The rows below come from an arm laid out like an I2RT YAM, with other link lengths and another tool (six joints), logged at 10 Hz.
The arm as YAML. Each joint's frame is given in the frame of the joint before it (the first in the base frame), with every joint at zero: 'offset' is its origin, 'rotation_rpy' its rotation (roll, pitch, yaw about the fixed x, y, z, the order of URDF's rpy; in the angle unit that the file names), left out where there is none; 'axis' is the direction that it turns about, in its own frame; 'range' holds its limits. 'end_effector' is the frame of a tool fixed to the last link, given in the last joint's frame.
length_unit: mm
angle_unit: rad
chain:
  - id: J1
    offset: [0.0, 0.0, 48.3]
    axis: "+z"
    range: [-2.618, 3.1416]
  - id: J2
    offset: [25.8, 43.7, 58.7]
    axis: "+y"
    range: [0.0, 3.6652]
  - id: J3
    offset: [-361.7, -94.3, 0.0]
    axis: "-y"
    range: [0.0, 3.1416]
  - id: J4
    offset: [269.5, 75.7, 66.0]
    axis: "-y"
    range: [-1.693, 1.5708]
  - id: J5
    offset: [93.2, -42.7, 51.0]
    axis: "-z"
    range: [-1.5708, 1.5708]
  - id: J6
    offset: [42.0, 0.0, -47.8]
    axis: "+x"
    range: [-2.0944, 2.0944]
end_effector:
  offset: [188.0, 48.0, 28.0]
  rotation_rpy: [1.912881, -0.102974, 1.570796]
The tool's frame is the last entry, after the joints.
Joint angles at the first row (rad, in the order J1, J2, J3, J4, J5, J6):
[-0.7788, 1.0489, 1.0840, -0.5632, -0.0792, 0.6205]
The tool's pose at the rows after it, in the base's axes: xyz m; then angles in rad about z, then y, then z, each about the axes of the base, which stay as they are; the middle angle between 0 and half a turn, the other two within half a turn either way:
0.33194 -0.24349 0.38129 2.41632 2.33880 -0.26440
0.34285 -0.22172 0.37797 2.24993 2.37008 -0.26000
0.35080 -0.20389 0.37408 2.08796 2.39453 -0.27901
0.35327 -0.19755 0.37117 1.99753 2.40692 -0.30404
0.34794 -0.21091 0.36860 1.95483 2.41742 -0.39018
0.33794 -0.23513 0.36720 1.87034 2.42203 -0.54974
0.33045 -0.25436 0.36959 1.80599 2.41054 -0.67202
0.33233 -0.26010 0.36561 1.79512 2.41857 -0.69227
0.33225 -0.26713 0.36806 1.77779 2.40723 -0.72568
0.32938 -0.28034 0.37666 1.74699 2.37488 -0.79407
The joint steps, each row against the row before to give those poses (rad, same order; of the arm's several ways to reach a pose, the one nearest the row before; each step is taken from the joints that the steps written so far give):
[0.0168, -0.0023, 0.0000, -0.0004, -0.0984, -0.1580]
[0.0317, 0.0000, -0.0001, -0.0008, -0.0183, -0.1506]
[0.0343, 0.0000, 0.0001, 0.0004, 0.0004, -0.1309]
[0.0141, 0.0007, -0.0001, 0.0000, 0.0069, -0.0679]
[0.0000, 0.0000, 0.0001, -0.0004, 0.0621, 0.0012]
[0.0000, 0.0020, 0.0000, 0.0092, 0.1110, -0.0001]
[0.0000, 0.0041, 0.0000, 0.0186, 0.0851, 0.0001]
[0.0000, 0.0149, 0.0000, 0.0069, 0.0141, -0.0004]
[0.0000, 0.0065, -0.0001, 0.0176, 0.0237, -0.0004]
[0.0000, 0.0046, 0.0001, 0.0351, 0.0515, 0.0008]

